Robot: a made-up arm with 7 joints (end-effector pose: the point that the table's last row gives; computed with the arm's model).
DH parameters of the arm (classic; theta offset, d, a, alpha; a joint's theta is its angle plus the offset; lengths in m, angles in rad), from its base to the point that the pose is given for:
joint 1: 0 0.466 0 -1.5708
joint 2: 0 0 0 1.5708
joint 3: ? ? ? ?
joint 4: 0 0 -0.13 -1.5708
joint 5: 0 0.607 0 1.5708
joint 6: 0 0 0.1 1.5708
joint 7: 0 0 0 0
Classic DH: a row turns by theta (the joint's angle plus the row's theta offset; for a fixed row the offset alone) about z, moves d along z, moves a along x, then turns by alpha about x.
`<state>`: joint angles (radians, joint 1 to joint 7).
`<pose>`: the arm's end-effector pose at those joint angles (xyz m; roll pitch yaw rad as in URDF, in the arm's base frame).
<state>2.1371 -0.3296 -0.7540 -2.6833 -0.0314 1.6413 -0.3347</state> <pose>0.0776 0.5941 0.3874 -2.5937 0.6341 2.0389</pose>
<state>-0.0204 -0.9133 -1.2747 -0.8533 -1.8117 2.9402 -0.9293</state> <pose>-0.5267 -0.4669 1.1750 1.1230 -0.0720 -0.6083</pose>
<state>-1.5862 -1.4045 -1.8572 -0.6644 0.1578 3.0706 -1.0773</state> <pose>-0.2920 0.9832 0.5220 -1.7355 -1.2395 0.8441</pose>
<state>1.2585 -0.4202 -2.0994 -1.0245 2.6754 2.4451 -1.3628</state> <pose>0.3350 -0.7818 1.0024 -0.5749 0.0288 -2.4218</pose>
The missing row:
joint 3: 0 0.35 0.126 1.5708
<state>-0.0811 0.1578 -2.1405 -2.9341 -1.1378 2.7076 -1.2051</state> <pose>-0.2287 -0.3843 0.2437 -2.8486 0.4526 0.1318</pose>
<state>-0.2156 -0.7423 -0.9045 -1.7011 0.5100 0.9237 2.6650</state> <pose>0.0238 -0.6441 1.0717 2.1851 0.3967 2.7971</pose>
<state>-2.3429 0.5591 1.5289 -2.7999 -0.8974 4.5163 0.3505</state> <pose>0.3372 -0.2711 0.3951 -0.8059 -0.9367 -2.2606</pose>
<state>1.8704 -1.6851 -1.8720 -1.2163 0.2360 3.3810 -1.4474</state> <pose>0.7536 -0.5369 0.1820 -2.5220 -1.1118 -0.9583</pose>
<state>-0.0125 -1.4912 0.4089 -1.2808 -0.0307 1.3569 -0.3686</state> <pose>-0.5936 0.3131 1.2229 1.5678 -0.8011 1.5631</pose>
